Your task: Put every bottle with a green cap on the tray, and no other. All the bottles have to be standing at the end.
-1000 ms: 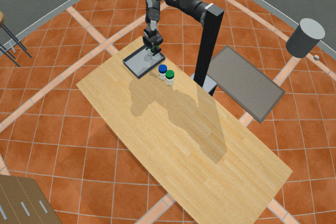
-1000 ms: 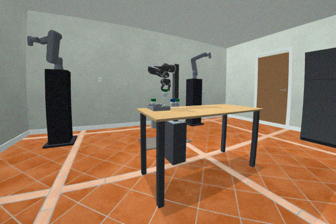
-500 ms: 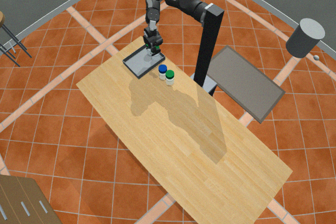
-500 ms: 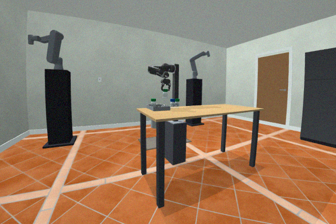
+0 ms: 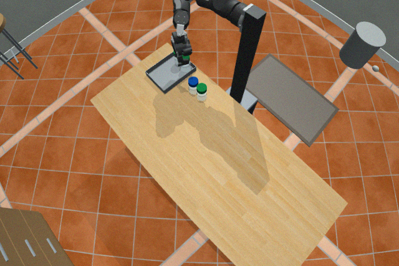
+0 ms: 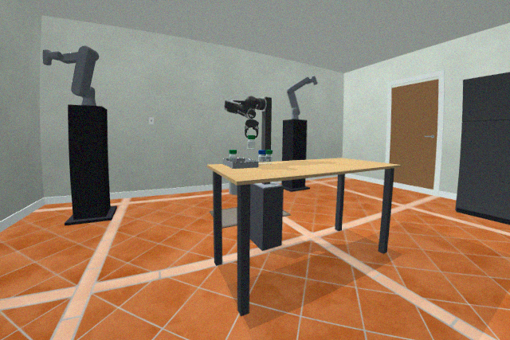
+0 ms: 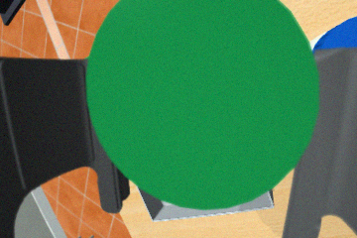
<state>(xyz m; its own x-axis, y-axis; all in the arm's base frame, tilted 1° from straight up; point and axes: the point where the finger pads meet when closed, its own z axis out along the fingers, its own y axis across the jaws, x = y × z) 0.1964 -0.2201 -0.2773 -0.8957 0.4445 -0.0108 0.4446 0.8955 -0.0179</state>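
Right now my hand is 1 cm short of the tray, 10 cm to the left of it and 19 cm above it. From my hand the other things lie so: blue-capped bottle 1 cm ahead, 9 cm to the left, 16 cm below.
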